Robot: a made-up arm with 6 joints.
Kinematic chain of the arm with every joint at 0, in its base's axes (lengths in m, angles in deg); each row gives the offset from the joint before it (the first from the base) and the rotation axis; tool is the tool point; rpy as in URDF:
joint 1: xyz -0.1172 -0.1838 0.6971 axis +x
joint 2: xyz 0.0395 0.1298 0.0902 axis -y
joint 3: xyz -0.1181 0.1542 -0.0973 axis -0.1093 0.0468 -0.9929
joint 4: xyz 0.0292 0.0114 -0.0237 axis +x
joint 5: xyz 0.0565 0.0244 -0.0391 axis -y
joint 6: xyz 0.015 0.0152 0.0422 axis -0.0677 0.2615 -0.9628
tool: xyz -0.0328 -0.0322 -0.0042 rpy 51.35 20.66 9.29
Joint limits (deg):
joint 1: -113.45..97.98
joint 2: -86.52..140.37
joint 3: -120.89..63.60
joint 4: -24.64..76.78
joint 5: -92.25..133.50
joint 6: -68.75..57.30
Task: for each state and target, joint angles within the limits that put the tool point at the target. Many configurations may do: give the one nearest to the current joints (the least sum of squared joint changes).
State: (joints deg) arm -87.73 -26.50 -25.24 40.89 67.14 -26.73
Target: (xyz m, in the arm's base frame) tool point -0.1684 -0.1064 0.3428
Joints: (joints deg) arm -67.80 3.58 -28.82 51.17 89.35 -8.64
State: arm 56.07 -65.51 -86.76 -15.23 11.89 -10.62
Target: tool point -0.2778 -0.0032 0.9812
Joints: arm 45.16 -34.82 -104.95 -13.74 28.67 11.65
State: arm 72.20 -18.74 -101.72 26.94 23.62 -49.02
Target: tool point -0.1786 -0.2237 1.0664
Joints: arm 97.98 -6.81 -65.95 24.40 28.78 -54.26
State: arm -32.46 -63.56 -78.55 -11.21 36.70 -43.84
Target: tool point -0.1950 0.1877 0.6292
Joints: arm -32.98 -86.52 -43.81 -14.50 38.80 -55.98
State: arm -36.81 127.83 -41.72 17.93 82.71 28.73
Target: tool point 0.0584 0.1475 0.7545
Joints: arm 11.41 88.90 -23.85 23.60 45.97 14.20
